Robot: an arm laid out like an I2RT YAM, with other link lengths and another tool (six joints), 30 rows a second.
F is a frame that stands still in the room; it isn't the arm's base.
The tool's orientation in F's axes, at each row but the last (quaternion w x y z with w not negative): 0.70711, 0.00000, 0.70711, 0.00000; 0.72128, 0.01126, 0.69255, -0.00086; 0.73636, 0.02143, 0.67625, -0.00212; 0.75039, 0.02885, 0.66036, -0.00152; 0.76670, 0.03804, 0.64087, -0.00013; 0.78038, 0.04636, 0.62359, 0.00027; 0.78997, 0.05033, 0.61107, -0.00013; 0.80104, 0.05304, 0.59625, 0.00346; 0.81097, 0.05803, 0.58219, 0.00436; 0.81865, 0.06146, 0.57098, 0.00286; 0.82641, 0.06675, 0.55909, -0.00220
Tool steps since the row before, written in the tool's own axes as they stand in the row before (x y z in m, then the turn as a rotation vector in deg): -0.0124, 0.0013, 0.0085, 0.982, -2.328, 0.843; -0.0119, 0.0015, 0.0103, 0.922, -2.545, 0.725; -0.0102, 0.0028, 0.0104, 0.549, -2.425, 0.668; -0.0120, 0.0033, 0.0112, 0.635, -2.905, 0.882; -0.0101, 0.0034, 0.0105, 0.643, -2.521, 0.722; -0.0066, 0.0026, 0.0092, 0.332, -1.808, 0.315; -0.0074, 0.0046, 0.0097, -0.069, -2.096, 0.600; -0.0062, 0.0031, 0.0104, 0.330, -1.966, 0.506; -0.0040, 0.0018, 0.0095, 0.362, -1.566, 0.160; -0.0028, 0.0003, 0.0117, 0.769, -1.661, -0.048; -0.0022, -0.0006, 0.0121, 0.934, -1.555, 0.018
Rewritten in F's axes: 0.0085, 0.0013, 0.0124, 0.843, -2.328, -0.982; 0.0098, 0.0011, 0.0123, 0.719, -2.544, -0.930; 0.0096, 0.0022, 0.0111, 0.634, -2.432, -0.560; 0.0097, 0.0024, 0.0134, 0.838, -2.917, -0.638; 0.0087, 0.0023, 0.0120, 0.701, -2.525, -0.652; 0.0076, 0.0015, 0.0086, 0.277, -1.804, -0.386; 0.0078, 0.0034, 0.0099, 0.432, -2.137, 0.049; 0.0083, 0.0018, 0.0091, 0.465, -1.973, -0.347; 0.0078, 0.0006, 0.0069, 0.173, -1.543, -0.447; 0.0100, -0.0011, 0.0066, 0.114, -1.586, -0.908; 0.0103, -0.0021, 0.0064, 0.245, -1.477, -1.025
